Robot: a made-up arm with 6 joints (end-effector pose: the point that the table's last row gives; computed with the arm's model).
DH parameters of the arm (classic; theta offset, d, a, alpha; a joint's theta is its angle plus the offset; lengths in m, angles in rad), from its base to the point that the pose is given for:
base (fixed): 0 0 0 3.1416
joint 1: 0 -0.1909 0.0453 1.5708
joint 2: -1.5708 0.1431 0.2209 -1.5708
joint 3: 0 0.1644 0.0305 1.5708
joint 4: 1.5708 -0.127 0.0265 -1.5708
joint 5: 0 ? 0.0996 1.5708
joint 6: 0 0.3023 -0.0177 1.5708
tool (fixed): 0 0.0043 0 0
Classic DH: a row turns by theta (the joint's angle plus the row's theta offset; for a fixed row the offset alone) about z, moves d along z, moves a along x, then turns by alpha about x.
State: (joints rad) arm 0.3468 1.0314 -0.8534 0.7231 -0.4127 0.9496
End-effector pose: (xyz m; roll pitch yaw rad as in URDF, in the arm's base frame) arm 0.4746 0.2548 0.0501 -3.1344 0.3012 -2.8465
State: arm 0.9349 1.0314 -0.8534 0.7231 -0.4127 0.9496
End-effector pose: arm 0.5362 -0.0513 0.0501 -3.1344 0.3011 2.8486
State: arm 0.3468 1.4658 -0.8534 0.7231 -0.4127 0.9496
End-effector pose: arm 0.3914 0.2848 -0.0692 2.8937 -0.0529 -2.8787
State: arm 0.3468 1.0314 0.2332 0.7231 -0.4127 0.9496
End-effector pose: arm 0.6290 0.0745 0.1737 2.5831 0.3411 2.2975
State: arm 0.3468 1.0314 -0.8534 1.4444 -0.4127 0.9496
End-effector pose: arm 0.4174 0.1834 -0.0476 -2.9531 -0.3373 -3.1398
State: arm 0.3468 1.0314 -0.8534 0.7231 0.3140 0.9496
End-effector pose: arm 0.4614 0.1054 -0.1174 -2.4425 0.1550 -2.4453
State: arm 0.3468 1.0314 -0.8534 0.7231 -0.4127 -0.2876
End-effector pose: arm 0.4618 0.2510 0.0665 -2.9325 1.5376 -2.6396
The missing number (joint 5, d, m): -0.1724
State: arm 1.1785 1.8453 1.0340 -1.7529 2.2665 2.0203
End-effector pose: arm -0.1936 -0.1076 0.2515 2.5792 1.2295 -1.8376
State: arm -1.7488 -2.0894 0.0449 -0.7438 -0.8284 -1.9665
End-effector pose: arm -0.2556 -0.2353 0.0200 -0.8921 1.2588 0.1120
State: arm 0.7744 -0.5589 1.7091 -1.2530 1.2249 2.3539
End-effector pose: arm -0.0962 -0.2617 0.2711 2.0287 -1.1867 0.4533
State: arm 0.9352 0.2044 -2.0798 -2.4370 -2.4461 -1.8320
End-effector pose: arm 0.3032 -0.2882 0.7255 1.2078 -0.6299 2.7969
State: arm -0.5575 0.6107 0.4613 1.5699 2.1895 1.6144
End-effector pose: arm 0.2946 0.0384 -0.1058 -1.3833 -0.6024 -2.6368
